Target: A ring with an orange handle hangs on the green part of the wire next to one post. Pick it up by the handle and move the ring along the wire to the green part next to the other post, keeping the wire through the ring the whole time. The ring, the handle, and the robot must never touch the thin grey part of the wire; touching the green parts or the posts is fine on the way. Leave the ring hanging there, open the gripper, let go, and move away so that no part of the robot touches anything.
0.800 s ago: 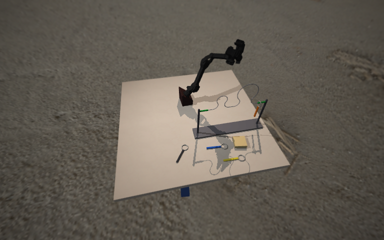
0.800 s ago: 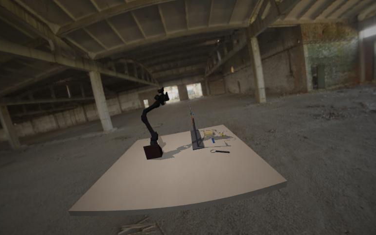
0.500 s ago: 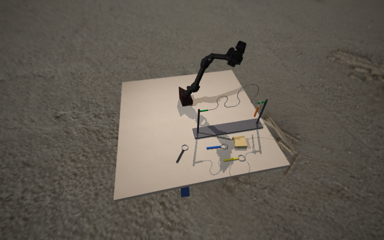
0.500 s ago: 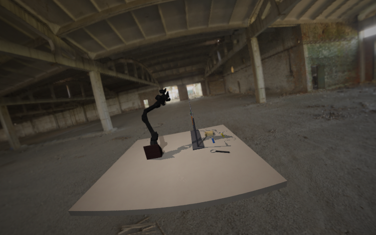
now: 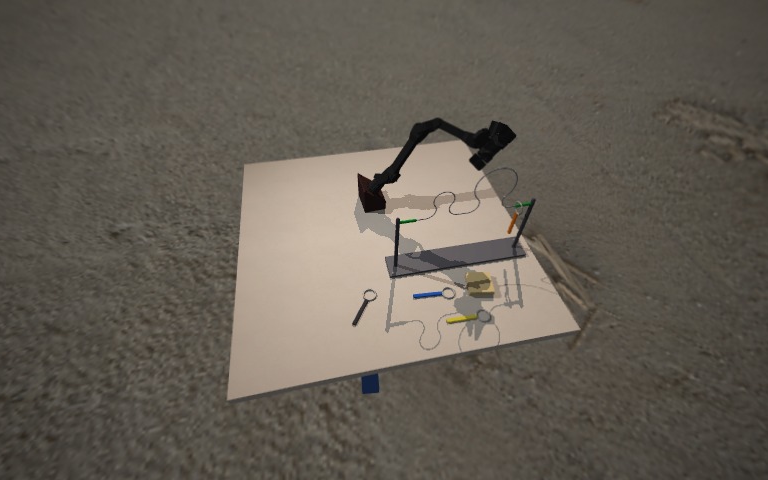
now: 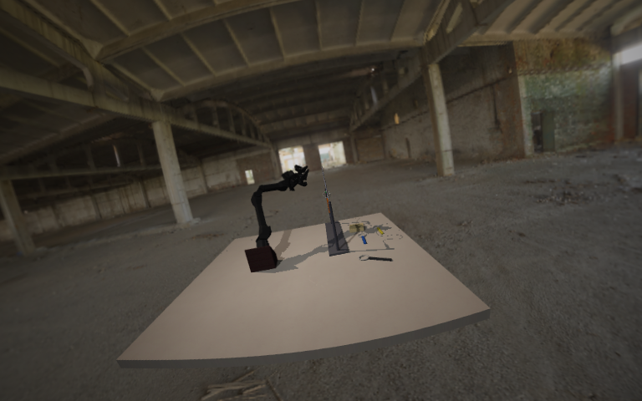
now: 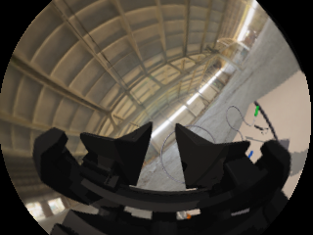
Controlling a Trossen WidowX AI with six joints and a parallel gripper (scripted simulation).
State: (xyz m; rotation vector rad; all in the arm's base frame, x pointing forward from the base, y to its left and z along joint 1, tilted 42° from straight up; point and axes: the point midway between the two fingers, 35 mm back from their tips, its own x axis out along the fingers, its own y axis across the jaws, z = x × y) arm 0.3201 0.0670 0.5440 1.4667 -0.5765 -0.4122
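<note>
Right now the orange-handled ring is 100 mm ahead of my gripper tip, 120 mm to the left of it and 270 mm below it. Also, from my gripper tip: tan block 260 mm ahead, 50 mm to the right, 480 mm below; then blue-handled ring 270 mm ahead, 240 mm to the right, 490 mm below; then yellow-handled ring 400 mm ahead, 140 mm to the right, 490 mm below.
</note>
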